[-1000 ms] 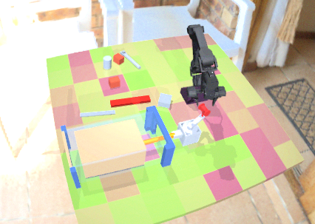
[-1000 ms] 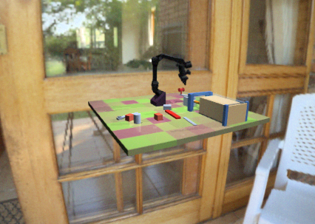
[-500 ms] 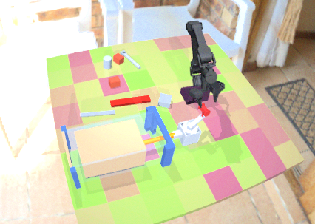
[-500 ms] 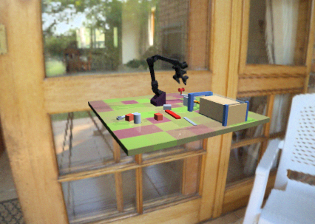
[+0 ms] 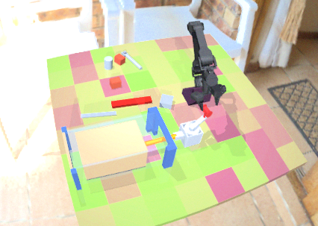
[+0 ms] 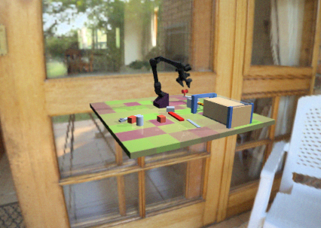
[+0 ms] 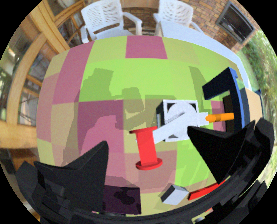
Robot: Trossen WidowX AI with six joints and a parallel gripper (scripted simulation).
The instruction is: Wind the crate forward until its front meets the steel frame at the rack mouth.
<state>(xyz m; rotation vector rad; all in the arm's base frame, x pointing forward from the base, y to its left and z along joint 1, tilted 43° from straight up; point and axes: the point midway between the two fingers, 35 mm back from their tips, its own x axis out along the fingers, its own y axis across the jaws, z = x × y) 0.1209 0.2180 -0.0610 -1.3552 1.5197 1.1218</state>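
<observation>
Right now my gripper tip is 2 cm to the left of the red grip and 5 cm above it. From my gripper tip the other things lie so: grey block (9 cm ahead, 25 cm to the right, 17 cm below); then grey winch (8 cm ahead, 1 cm to the left, 16 cm below); then winch handle (3 cm ahead, 8 cm below).
</observation>
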